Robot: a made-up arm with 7 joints. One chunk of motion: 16 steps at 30 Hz.
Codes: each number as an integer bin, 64 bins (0 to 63) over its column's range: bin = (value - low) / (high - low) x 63, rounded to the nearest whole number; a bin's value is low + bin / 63 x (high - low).
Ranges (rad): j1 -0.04..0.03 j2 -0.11..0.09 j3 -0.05..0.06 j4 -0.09..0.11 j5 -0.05..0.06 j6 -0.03..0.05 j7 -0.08..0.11
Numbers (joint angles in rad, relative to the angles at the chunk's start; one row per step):
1: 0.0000 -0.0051 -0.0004 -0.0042 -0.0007 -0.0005 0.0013
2: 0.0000 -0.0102 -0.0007 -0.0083 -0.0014 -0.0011 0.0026
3: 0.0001 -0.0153 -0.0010 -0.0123 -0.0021 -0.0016 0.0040
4: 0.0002 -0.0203 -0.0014 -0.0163 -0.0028 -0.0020 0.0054
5: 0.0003 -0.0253 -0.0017 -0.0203 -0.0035 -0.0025 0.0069
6: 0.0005 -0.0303 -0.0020 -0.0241 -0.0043 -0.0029 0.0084
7: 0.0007 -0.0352 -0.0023 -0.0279 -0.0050 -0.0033 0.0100
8: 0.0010 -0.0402 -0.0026 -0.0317 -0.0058 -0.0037 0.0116
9: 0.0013 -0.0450 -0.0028 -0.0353 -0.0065 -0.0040 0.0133
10: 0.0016 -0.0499 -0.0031 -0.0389 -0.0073 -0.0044 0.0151
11: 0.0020 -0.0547 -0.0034 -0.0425 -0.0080 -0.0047 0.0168
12: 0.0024 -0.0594 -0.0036 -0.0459 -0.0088 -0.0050 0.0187
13: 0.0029 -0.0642 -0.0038 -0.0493 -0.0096 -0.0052 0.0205
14: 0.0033 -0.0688 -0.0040 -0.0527 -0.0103 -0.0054 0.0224
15: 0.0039 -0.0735 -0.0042 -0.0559 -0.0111 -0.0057 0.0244
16: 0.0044 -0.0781 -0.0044 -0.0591 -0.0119 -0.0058 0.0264
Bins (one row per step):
1: 36 33 28 27 28 23 27
2: 36 31 28 26 28 23 27
3: 36 30 28 24 27 22 28
4: 36 28 28 23 27 22 28
5: 36 27 28 22 27 22 29
6: 36 25 27 21 26 21 29
7: 37 24 27 20 26 21 30
8: 37 22 27 18 25 21 30
9: 37 20 27 17 25 20 31
10: 37 19 27 16 24 20 32
11: 38 17 27 15 24 20 32
12: 38 16 27 14 24 20 33
13: 39 14 26 13 23 20 33
14: 39 13 26 12 23 19 34
15: 40 11 26 11 22 19 35
16: 40 10 26 10 22 19 35

